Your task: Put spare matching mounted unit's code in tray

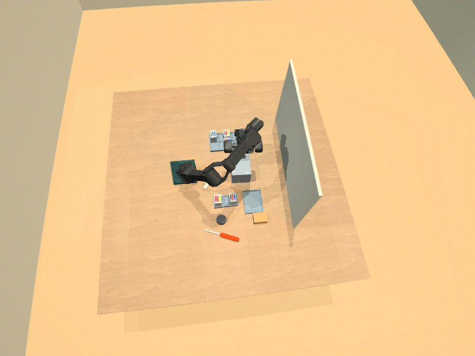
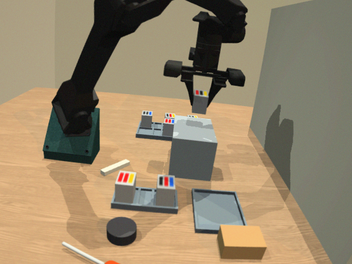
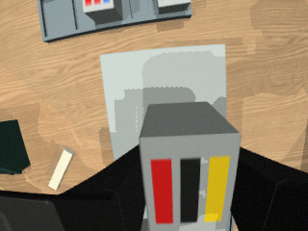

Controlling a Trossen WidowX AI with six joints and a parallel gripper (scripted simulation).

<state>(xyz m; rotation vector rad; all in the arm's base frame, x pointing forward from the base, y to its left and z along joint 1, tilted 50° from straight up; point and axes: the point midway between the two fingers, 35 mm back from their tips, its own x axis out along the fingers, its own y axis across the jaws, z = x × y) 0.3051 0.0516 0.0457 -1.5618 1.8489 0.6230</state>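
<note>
The grey tray lies 220 mm to the right of my gripper tip, 150 mm below it and 20 mm ahead of it. Round my gripper tip: white stick 190 mm behind, 150 mm below, 70 mm to the right; then mounted unit 100 mm below, 10 mm to the right, 10 mm behind; then tall dark wall panel 240 mm ahead, 70 mm above, 50 mm to the right.
</note>
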